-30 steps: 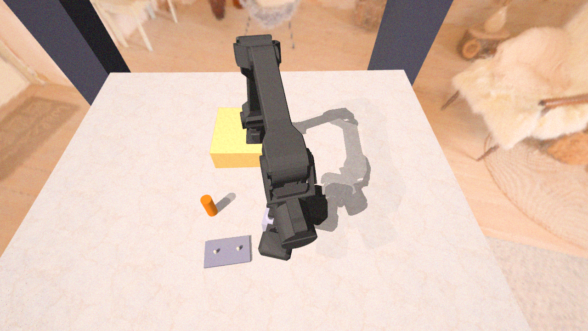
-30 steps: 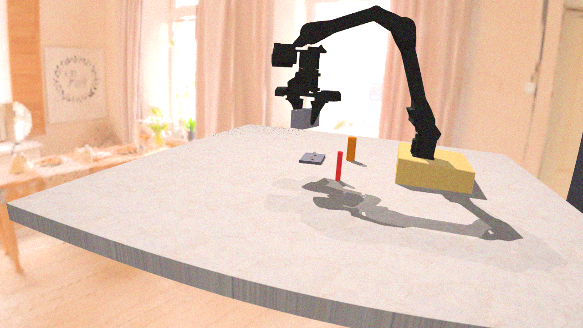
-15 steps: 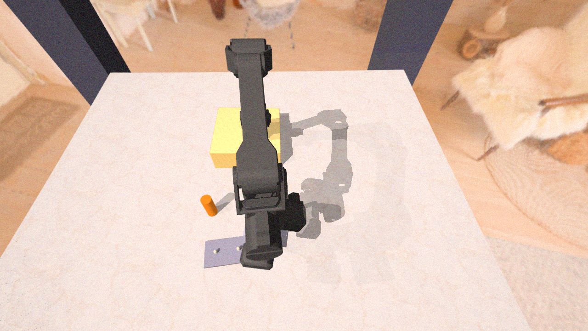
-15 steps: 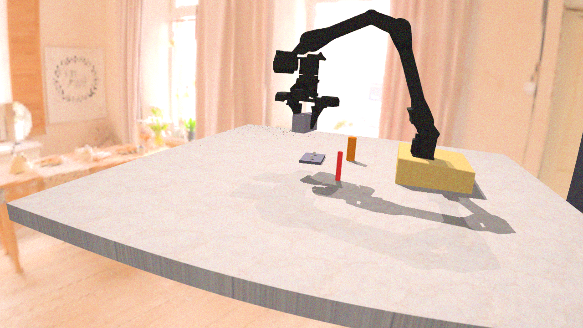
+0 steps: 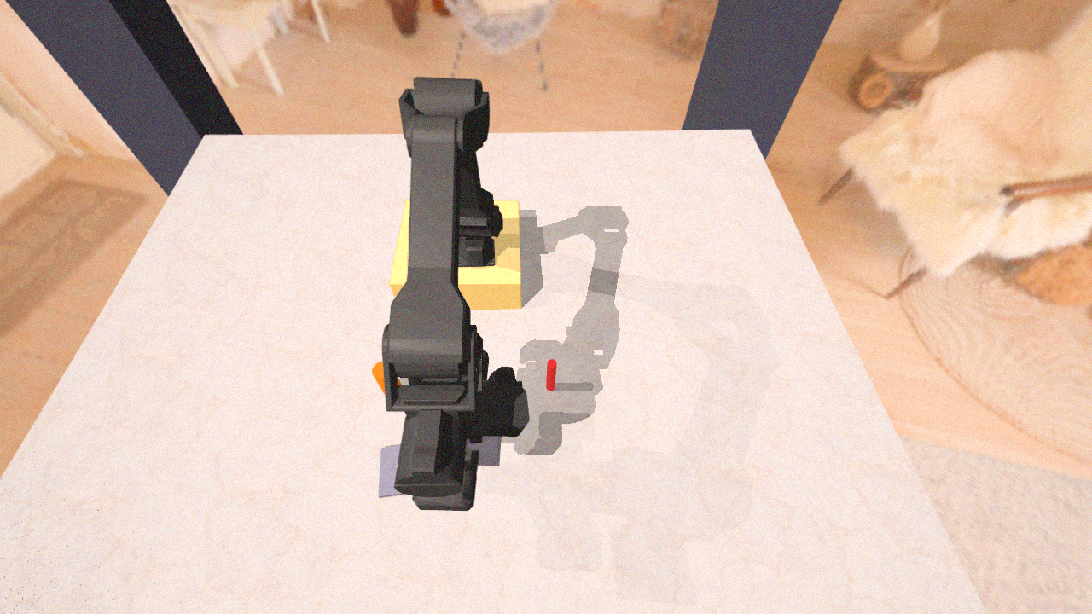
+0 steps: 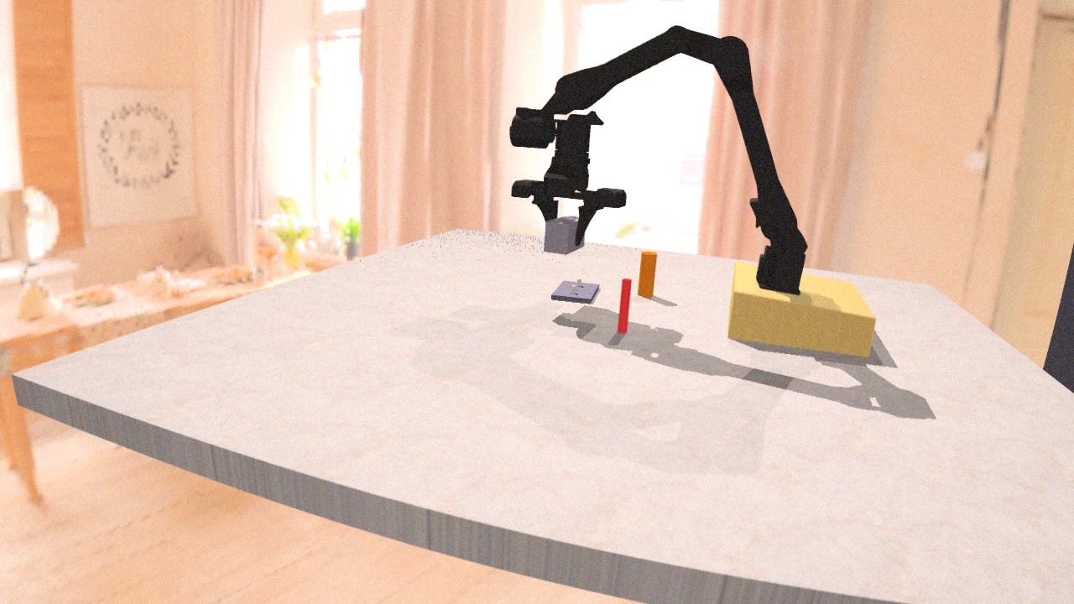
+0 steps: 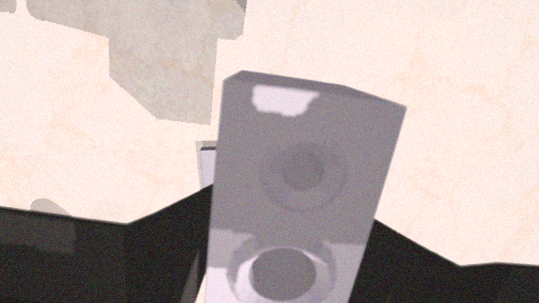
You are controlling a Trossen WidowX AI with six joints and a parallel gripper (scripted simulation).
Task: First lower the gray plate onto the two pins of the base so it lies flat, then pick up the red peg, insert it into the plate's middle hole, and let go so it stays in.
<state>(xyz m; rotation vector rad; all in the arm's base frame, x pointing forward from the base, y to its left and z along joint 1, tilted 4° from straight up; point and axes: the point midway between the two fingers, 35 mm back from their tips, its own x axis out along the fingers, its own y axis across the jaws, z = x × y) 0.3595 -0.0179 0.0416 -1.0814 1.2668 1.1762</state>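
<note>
The base lies 1 cm behind my gripper tip, 7 cm to the right of it and 9 cm below it. The rest, counted from my gripper tip: gray plate 3 cm above; then orange cylinder 13 cm behind, 12 cm to the right, 6 cm below; then red peg 12 cm behind, 13 cm to the left, 6 cm below.
</note>
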